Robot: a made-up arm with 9 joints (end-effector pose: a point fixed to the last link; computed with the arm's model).
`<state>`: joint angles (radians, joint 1 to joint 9).
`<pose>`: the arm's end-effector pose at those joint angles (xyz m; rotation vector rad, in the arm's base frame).
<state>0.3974 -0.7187 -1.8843 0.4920 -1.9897 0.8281 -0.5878 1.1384 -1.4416</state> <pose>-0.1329 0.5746 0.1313 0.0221 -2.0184 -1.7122</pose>
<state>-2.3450 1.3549 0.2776 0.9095 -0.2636 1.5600 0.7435 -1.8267 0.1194</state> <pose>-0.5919 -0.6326 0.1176 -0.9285 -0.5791 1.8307</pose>
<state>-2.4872 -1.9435 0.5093 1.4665 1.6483 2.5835 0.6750 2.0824 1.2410</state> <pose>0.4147 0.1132 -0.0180 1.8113 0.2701 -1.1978</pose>
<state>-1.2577 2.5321 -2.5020 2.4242 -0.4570 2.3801 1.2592 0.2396 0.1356</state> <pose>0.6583 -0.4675 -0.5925 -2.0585 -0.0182 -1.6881</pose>
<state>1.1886 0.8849 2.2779 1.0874 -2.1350 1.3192 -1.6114 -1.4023 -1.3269</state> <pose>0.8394 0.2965 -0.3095 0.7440 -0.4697 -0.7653</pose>
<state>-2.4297 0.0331 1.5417 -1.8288 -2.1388 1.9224 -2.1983 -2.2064 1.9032</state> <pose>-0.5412 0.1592 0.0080 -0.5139 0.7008 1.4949</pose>
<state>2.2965 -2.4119 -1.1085 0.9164 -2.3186 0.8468 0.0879 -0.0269 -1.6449</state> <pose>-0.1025 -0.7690 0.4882 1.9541 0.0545 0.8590</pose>
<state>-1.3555 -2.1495 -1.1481 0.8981 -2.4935 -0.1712 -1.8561 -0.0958 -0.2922</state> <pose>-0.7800 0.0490 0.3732 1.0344 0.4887 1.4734</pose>
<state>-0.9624 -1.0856 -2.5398 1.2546 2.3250 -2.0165 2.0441 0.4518 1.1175</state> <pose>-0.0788 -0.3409 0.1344 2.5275 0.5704 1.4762</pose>
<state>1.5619 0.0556 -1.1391 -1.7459 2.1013 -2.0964 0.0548 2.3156 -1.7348</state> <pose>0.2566 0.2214 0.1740 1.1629 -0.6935 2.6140</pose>
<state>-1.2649 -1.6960 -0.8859 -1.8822 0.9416 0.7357 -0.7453 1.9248 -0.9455</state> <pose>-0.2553 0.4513 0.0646 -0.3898 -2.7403 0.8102</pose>
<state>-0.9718 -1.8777 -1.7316 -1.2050 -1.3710 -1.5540 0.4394 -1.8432 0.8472</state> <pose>0.2825 -0.1773 -0.1586 -1.1950 0.1229 -2.8160</pose>
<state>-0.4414 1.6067 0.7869 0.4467 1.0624 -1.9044 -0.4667 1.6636 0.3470</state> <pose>0.0521 0.6648 -0.1992 0.6843 0.4223 -0.4328</pose>
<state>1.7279 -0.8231 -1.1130 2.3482 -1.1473 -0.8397 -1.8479 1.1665 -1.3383</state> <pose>0.8473 0.5400 0.3609 -0.1720 -1.0575 -0.6410</pose>
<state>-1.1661 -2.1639 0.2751 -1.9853 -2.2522 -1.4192 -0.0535 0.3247 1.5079</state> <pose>0.6803 0.3350 0.3457 1.0985 0.5670 -1.0661</pose>
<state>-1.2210 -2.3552 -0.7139 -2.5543 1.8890 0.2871 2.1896 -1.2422 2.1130</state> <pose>0.0126 0.7716 0.0356 1.1316 2.8150 -0.2186</pose>
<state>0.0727 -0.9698 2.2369 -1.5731 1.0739 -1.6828 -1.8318 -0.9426 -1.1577</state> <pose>0.8124 0.3207 -0.4698 0.9037 0.0763 -1.4718</pose>
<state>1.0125 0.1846 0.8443 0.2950 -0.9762 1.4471 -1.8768 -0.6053 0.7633</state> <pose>0.5975 -0.4335 0.4876 1.4053 1.6563 1.5260</pose>
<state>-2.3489 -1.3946 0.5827 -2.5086 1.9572 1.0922 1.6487 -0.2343 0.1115</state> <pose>-0.0877 -0.3649 -0.0059 1.0928 -0.6329 2.6538</pose>
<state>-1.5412 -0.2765 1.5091 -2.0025 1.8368 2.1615 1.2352 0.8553 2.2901</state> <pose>0.2258 0.4814 -0.7414 -1.2594 -1.4087 1.2962</pose>
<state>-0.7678 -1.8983 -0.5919 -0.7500 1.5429 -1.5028 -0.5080 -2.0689 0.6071</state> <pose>0.3377 0.5044 0.2815 -0.2290 2.9958 0.8846</pose>
